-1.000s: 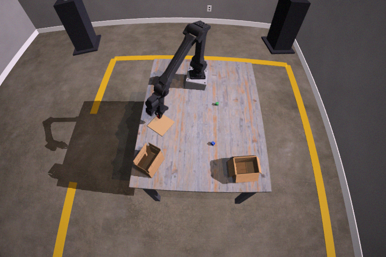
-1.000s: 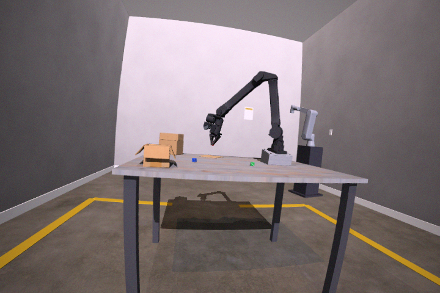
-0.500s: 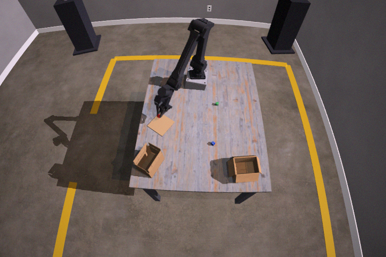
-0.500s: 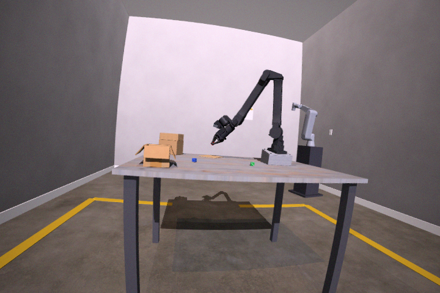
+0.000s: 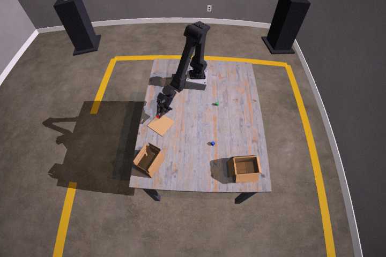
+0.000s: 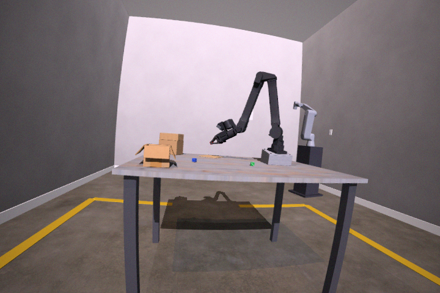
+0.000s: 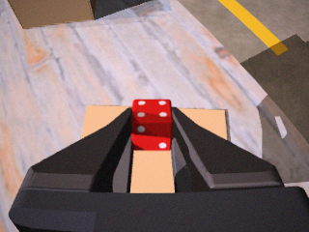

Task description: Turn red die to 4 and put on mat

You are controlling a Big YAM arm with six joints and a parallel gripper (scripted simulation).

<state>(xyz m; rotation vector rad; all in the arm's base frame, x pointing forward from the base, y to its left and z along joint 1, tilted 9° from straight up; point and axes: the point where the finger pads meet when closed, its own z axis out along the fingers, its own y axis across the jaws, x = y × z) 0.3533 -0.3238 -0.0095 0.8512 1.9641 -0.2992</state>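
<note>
My gripper is now 100 mm above the tan mat. From my hand the other things lie so: blue die 330 mm to the left, 210 mm ahead, 90 mm below; then red die right at my hand; then cardboard box 290 mm ahead, 80 mm to the right, 40 mm below.
</note>
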